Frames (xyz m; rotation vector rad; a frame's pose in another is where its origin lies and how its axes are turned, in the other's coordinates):
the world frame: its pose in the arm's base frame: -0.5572 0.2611 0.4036 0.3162 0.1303 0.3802
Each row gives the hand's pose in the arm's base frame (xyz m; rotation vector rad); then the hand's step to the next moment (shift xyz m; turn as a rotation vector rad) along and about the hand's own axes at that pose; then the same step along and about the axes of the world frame.
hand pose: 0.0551 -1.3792 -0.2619 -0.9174 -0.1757 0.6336
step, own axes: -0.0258 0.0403 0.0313 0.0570 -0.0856 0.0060
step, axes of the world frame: -0.0369 0.0358 -0.0250 0.0699 -0.0074 0.0753
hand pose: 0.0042 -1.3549 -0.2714 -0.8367 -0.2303 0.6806
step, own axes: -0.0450 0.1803 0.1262 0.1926 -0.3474 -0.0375
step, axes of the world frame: -0.1059 0.1615 -0.1147 0.2602 -0.0966 0.2866
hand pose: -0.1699 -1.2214 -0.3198 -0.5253 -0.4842 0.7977
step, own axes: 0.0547 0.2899 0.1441 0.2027 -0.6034 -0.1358
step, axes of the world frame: -0.0921 0.2727 -0.1579 0.3763 -0.2865 0.4471
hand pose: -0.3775 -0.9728 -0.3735 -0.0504 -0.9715 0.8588
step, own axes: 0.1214 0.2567 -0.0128 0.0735 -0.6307 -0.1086
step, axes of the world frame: -0.0058 0.2592 -0.1165 0.3020 -0.3932 0.4113
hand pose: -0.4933 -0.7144 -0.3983 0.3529 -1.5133 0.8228
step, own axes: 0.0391 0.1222 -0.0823 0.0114 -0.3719 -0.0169
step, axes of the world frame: 0.0337 0.1402 -0.0494 0.1367 -0.2655 0.2226
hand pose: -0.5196 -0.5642 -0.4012 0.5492 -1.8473 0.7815
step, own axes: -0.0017 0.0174 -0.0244 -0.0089 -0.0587 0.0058
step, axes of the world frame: 0.0152 0.0249 -0.0070 0.0190 -0.0507 0.0250
